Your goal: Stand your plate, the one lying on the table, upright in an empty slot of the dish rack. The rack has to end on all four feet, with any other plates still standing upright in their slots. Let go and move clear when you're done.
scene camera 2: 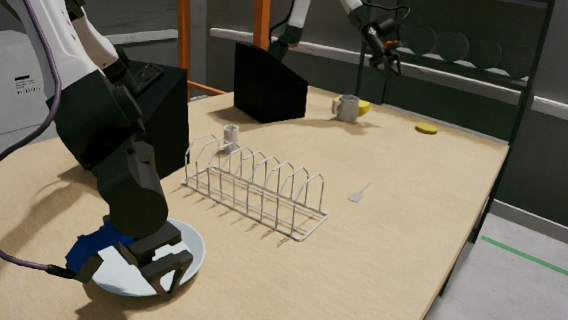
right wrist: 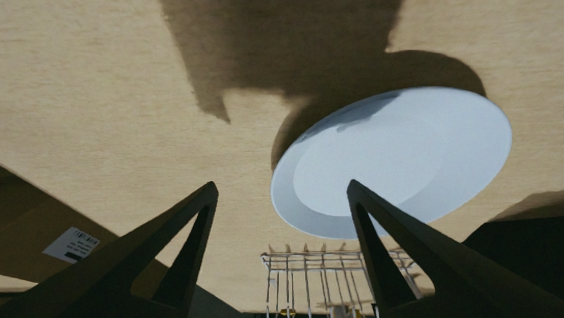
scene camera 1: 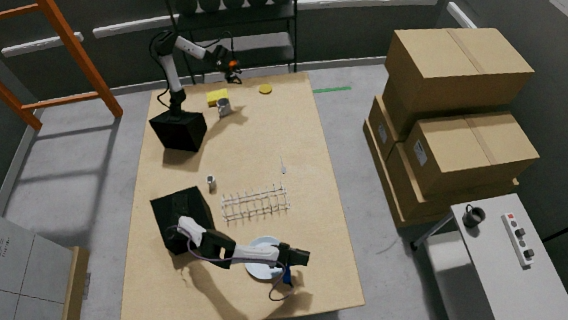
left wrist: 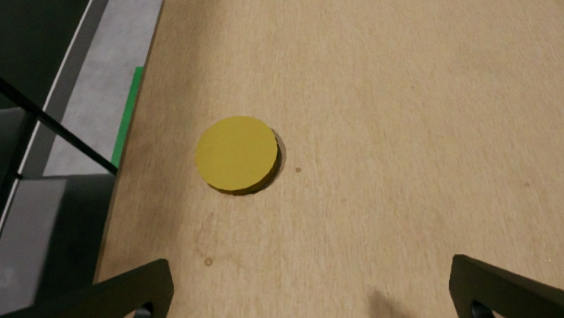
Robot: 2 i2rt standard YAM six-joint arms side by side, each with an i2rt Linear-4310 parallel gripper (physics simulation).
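Pixels of known places: left gripper, fingertip midpoint: (scene camera 2: 394, 77) (scene camera 1: 241, 78) (left wrist: 306, 274); right gripper, fingertip midpoint: (scene camera 2: 150, 280) (right wrist: 281, 186); left arm's base, link origin: (scene camera 1: 176, 116); right arm's base, link origin: (scene camera 1: 180, 216).
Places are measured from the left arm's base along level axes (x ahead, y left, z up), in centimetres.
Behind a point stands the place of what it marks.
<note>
The pale blue plate (scene camera 1: 257, 271) @[x 40.7, y -80.5, z -18.4 cm] (scene camera 2: 120, 270) @[x 44.2, y -79.6, z -18.3 cm] (right wrist: 370, 160) @[x 45.0, y -77.5, z -18.3 cm] lies flat on the table, partly hidden by the right arm in both scene views. The wire dish rack (scene camera 1: 224, 220) @[x 25.2, y -54.4, z -18.6 cm] (scene camera 2: 301, 239) @[x 58.1, y -49.8, z -18.7 cm] (right wrist: 312, 254) @[x 47.2, y -51.5, z -18.6 cm] stands upright on the table with no plates in it. My right gripper (scene camera 2: 150, 275) @[x 53.7, y -78.6, z -13.8 cm] (right wrist: 281, 186) @[x 53.7, y -78.6, z -13.8 cm] is open and low at the plate. In the right wrist view one finger overlaps the plate and the other is left of its rim; contact cannot be told. My left gripper (scene camera 1: 235, 79) @[x 36.0, y 27.3, z -0.9 cm] (scene camera 2: 392, 67) @[x 36.0, y 27.3, z -0.9 cm] (left wrist: 306, 274) @[x 36.0, y 27.3, z -0.9 cm] is open and empty above the table's far end.
A small grey cup (scene camera 1: 211, 183) @[x 19.0, y -35.9, z -13.4 cm] (scene camera 2: 230, 139) @[x 20.1, y -35.2, z -14.7 cm] stands near the rack. A spatula-like utensil (scene camera 1: 283, 169) @[x 56.5, y -27.5, z -18.9 cm] (scene camera 2: 356, 196) @[x 56.7, y -27.5, z -19.0 cm] lies beyond it. A grey mug (scene camera 1: 223, 107) @[x 23.6, y 14.7, z -11.7 cm] (scene camera 2: 348, 109) @[x 25.5, y 15.4, z -14.2 cm], a yellow sponge (scene camera 1: 216, 96) @[x 17.7, y 28.6, z -15.4 cm] and a yellow disc (scene camera 1: 265, 89) @[x 49.3, y 33.6, z -17.7 cm] (scene camera 2: 426, 128) @[x 50.1, y 32.7, z -17.6 cm] (left wrist: 236, 154) @[x 49.0, y 34.8, z -17.7 cm] are at the far end.
</note>
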